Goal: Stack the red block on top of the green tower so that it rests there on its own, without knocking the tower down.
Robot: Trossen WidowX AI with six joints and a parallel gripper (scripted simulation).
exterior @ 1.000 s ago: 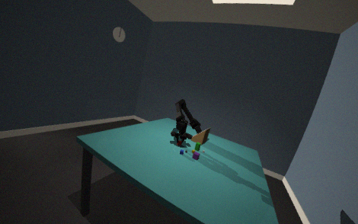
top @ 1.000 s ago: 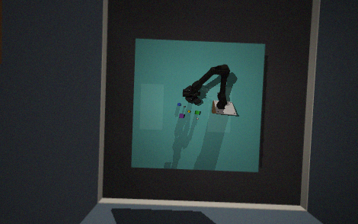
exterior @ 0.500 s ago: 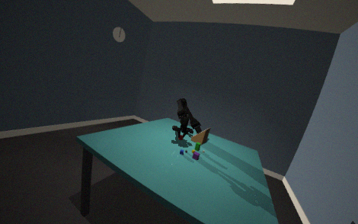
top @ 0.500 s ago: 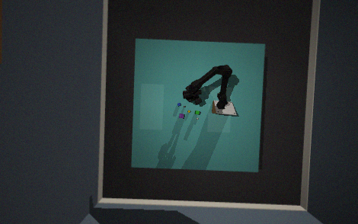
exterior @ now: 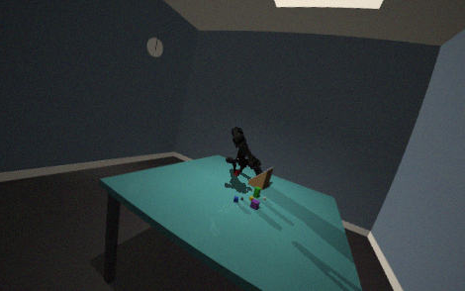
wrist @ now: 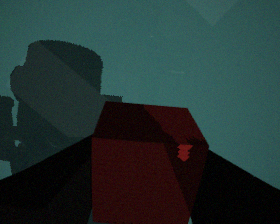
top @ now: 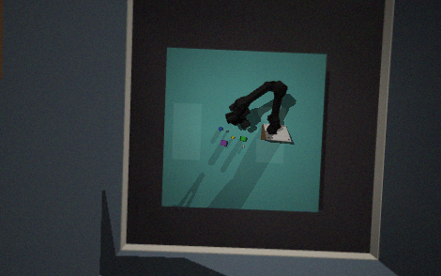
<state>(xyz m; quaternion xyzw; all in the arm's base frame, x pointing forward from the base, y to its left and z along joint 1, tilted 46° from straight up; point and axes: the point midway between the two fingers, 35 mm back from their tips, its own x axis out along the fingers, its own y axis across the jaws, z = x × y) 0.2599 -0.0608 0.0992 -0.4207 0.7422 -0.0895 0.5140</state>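
Now: gripper tip 4 cm short of the small yellow block, 15 cm to the right of it and 11 cm above it. Also, from my gripper tip: red block (1 cm above); then blue block (13 cm ahead, 8 cm to the left, 11 cm below); then purple block (11 cm ahead, 19 cm to the left, 10 cm below).
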